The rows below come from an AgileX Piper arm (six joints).
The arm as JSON. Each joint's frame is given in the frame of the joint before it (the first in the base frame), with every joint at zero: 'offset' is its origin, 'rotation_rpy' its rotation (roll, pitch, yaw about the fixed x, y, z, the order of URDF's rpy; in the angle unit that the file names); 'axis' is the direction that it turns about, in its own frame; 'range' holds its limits. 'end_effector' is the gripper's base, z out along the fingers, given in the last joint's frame.
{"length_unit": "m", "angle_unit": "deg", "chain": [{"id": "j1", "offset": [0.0, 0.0, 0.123], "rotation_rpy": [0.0, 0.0, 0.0], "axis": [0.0, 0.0, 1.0], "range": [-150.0, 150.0]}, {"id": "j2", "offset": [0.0, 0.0, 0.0], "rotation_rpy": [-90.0, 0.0, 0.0], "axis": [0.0, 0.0, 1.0], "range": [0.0, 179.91]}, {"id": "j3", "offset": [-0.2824, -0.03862, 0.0], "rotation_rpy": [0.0, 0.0, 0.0], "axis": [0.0, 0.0, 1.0], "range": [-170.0, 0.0]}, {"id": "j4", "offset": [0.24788, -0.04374, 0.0], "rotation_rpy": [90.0, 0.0, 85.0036], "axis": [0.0, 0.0, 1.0], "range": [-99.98, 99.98]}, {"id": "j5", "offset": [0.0, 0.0, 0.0], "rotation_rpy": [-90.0, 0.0, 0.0], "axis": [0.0, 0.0, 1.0], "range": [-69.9, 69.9]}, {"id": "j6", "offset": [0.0, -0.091, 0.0], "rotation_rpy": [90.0, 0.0, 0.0], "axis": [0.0, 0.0, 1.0], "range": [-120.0, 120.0]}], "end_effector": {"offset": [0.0, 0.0, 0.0], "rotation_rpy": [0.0, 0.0, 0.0]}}
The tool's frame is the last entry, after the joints.
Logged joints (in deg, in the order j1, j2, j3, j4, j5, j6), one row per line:
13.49 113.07 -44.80 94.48 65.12 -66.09
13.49 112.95 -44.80 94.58 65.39 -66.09
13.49 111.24 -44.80 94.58 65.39 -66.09
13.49 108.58 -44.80 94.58 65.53 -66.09
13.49 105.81 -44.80 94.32 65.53 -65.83
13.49 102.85 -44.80 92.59 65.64 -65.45
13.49 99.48 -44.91 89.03 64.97 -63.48
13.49 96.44 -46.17 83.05 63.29 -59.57
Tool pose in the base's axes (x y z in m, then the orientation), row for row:
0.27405 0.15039 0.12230 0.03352 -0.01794 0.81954 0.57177
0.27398 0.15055 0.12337 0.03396 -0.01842 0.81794 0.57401
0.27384 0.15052 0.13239 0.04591 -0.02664 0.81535 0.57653
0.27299 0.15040 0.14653 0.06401 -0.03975 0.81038 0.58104
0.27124 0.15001 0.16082 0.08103 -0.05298 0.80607 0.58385
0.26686 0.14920 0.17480 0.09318 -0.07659 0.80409 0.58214
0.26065 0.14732 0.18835 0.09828 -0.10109 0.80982 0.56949
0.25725 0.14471 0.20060 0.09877 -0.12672 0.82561 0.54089
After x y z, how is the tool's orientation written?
As a quaternion, w x y z.
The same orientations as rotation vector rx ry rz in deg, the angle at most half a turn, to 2 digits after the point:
-3.16 144.45 100.78
-3.25 144.13 101.15
-4.66 142.62 100.85
-6.88 140.21 100.53
-9.07 138.05 99.99
-13.02 136.73 98.99
-17.14 137.30 96.55
-21.48 139.93 91.68

